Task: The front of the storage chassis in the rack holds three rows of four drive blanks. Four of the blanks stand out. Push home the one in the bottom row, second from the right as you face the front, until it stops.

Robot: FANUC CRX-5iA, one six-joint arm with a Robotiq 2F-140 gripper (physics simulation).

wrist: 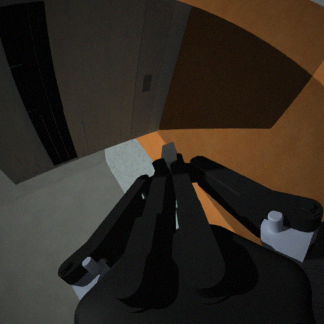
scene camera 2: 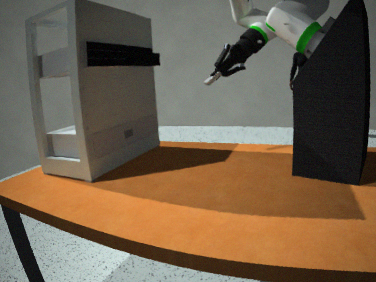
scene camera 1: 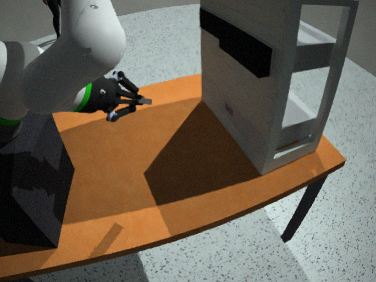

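Seen in the pictures: gripper, fingertip midpoint: [scene camera 2: 206, 83] [scene camera 1: 147, 101]; arm's base, origin of the base link: [scene camera 2: 327, 52].
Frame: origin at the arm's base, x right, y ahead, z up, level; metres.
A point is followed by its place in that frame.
The black storage chassis [scene camera 1: 245, 50] {x 0.005, y 0.708, z 0.047 m} [scene camera 2: 117, 54] {x -0.200, y 0.721, z 0.038 m} [wrist: 37, 85] forms a dark band across the upper part of the grey rack [scene camera 1: 235, 95] {x -0.116, y 0.747, z -0.190 m} [scene camera 2: 117, 95] {x -0.199, y 0.737, z -0.118 m} [wrist: 100, 75]. Its outline is stepped in scene camera 1, and one end juts past the rack's edge in scene camera 2. The front is too dark to tell the single drive blanks or rows apart; thin lines show on it in the wrist view. My gripper [scene camera 1: 143, 100] {x -0.050, y 0.438, z -0.104 m} [scene camera 2: 213, 78] [wrist: 170, 152] is shut and empty, its pale fingertips together. It hangs in the air above the table, well apart from the rack and lower than the chassis.
The rack stands on the orange table [scene camera 1: 110, 170] {x -0.093, y 0.266, z -0.391 m} [scene camera 2: 200, 235] {x -0.532, y 0.252, z -0.391 m} [wrist: 280, 30]. Its open side shows light shelves. A panel with a small dark rectangle is low on its front. The arm's black pedestal [scene camera 1: 35, 200] {x 0.139, y 0.052, z -0.202 m} [scene camera 2: 327, 120] {x -0.165, y 0.011, z -0.209 m} stands at the table's opposite end.
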